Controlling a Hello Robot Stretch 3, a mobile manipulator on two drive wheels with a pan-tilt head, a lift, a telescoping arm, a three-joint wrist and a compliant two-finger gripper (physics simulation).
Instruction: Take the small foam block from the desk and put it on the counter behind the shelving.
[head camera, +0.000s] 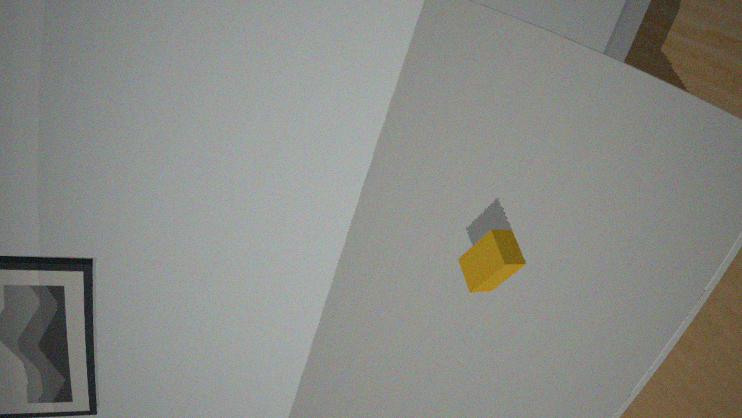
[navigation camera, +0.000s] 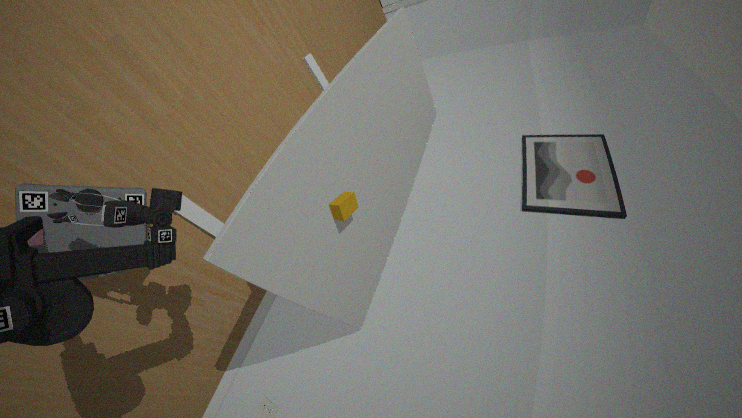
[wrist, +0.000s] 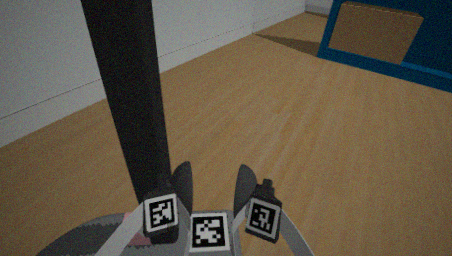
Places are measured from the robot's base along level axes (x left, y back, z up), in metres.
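Where they show: gripper, fingertip midpoint: (navigation camera: 49, 205) (wrist: 214, 181); robot's base, origin of the base link: (navigation camera: 90, 199).
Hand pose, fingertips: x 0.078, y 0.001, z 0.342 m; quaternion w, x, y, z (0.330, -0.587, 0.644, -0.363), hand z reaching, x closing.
Note:
Each offset is from my fingertips to the top centre of the thing. Level surfaces: height alone.
The small foam block, a yellow block @(dz +0.423, dx -0.718, dy -0.023 m) (head camera: 485, 264) (navigation camera: 342, 206), rests on the light grey desk top @(dz +0.378 m) (head camera: 571, 155) (navigation camera: 290, 171) and casts a short shadow. My gripper (navigation camera: 60, 206) (wrist: 214, 181) is open, with its two dark fingertips apart and no object between them. In the navigation view it is folded back over the robot's base, left of the desk and apart from the block. A blue unit (wrist: 370, 63), perhaps the shelving, shows in part at the top right of the wrist view. The counter cannot be made out in these views.
White desk feet (navigation camera: 202, 217) stand on the wooden floor @(dz -0.342 m) (navigation camera: 155, 103) (wrist: 280, 130). A wall with a framed picture (head camera: 89, 332) (navigation camera: 525, 173) is behind the desk. A brown box-like shape @(dz +0.004, dx +1.303, dy -1.104 m) (wrist: 375, 32) is at the blue unit. A dark column (wrist: 125, 90) crosses the wrist view.

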